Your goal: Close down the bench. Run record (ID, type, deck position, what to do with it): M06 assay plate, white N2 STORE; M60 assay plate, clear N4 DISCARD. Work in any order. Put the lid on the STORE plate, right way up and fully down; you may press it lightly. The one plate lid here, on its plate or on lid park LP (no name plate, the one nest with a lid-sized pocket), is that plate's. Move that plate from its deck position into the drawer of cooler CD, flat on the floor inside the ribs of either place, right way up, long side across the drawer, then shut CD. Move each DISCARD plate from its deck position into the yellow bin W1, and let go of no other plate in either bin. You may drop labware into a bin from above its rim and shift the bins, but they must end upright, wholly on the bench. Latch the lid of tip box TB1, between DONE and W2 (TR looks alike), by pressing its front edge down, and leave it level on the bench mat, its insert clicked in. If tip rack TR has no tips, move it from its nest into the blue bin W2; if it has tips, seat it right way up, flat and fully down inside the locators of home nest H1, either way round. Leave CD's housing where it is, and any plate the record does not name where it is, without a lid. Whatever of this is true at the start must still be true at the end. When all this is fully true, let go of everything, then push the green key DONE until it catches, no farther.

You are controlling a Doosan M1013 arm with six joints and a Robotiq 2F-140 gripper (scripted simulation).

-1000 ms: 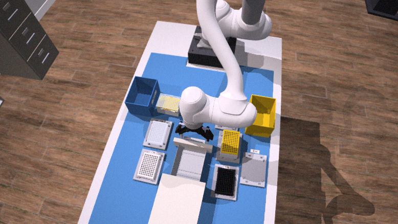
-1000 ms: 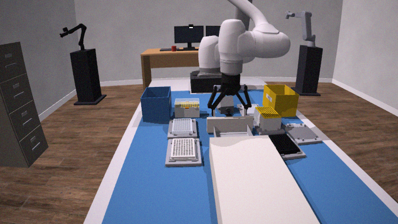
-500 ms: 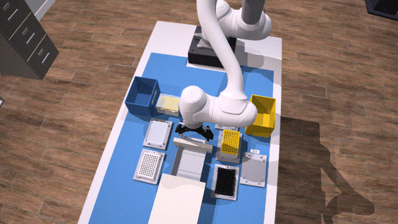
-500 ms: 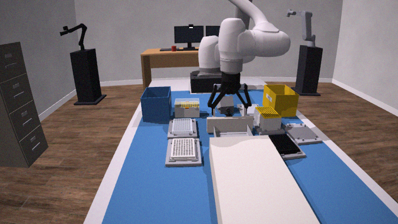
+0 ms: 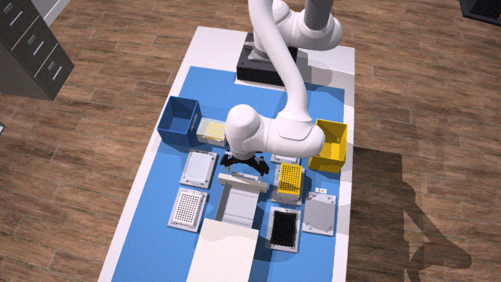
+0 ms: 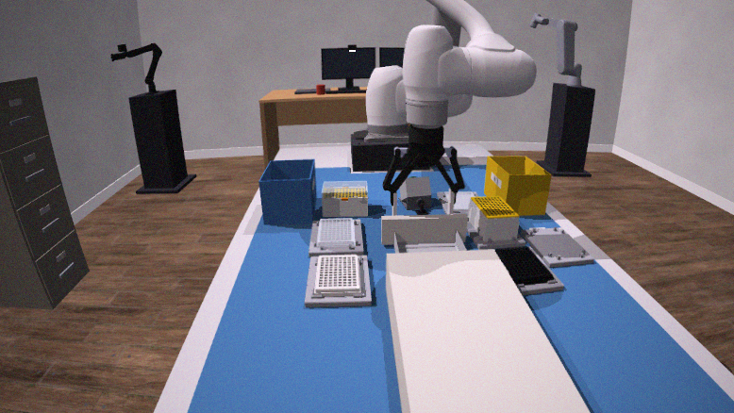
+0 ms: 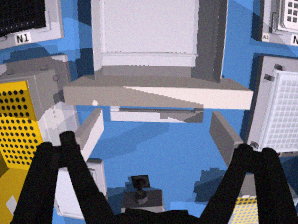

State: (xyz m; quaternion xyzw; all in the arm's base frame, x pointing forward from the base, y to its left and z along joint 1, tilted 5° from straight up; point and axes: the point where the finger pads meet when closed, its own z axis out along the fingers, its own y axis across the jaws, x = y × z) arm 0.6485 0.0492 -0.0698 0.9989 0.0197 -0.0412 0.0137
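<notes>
My gripper is now 190 mm past the clear plate lid, 140 mm to the right of it and 50 mm above it. Also, from my hand: nest N3: 20 mm behind, 180 mm to the left, 60 mm below; then tip rack TR: 30 mm behind, 170 mm to the left, 20 mm below; then cooler CD's drawer: 150 mm ahead, 10 mm to the left, 40 mm below.
</notes>
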